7 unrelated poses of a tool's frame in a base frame.
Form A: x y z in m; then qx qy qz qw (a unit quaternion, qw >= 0).
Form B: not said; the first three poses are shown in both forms.
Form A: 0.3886 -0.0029 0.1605 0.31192 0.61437 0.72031 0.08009
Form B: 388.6 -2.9 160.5 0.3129 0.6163 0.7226 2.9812
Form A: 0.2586 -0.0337 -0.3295 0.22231 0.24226 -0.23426 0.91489
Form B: 258.6 -33.7 -329.5 0.5507 0.6001 -0.5803 0.8312
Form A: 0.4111 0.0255 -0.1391 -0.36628 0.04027 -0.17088 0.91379
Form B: 411.1 25.5 -139.1 -0.9018 0.0991 -0.4207 0.8365
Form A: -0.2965 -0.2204 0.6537 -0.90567 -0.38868 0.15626 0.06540
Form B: -296.5 -220.4 653.7 -0.9076 -0.3895 0.1566 3.0107
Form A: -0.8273 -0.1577 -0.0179 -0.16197 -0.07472 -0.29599 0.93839
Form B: -827.3 -157.7 -17.9 -0.4687 -0.2162 -0.8565 0.7057
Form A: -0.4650 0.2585 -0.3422 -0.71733 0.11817 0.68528 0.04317
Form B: -465.0 258.5 -342.2 -0.7180 0.1183 0.6859 3.0552
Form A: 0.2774 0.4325 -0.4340 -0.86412 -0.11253 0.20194 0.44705
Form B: 277.4 432.5 -434.0 -0.9660 -0.1258 0.2258 2.2147
